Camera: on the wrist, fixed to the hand. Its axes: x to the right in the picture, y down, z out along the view.
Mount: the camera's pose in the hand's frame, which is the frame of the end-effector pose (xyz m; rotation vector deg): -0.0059 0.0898 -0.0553 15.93 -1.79 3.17
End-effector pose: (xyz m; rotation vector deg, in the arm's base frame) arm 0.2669 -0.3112 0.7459 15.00 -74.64 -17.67
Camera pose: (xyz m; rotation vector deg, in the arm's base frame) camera 0.3259 -0.2246 0.7593 26.14 -79.13 -4.78
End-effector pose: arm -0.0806 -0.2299 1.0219 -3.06 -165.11 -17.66
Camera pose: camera -0.0563 -0.1540 1.0912 -5.08 -167.18 6.04
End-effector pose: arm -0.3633 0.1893 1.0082 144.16 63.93 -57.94
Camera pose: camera -0.2737 0.1480 1.0459 155.52 54.33 -72.40
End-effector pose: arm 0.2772 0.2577 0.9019 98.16 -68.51 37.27
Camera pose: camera 0.1968 0.3001 0.9557 110.63 -70.04 49.22
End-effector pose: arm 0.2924 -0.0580 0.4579 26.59 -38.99 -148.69
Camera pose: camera 0.3478 -0.1479 0.4607 27.57 -60.55 -141.53
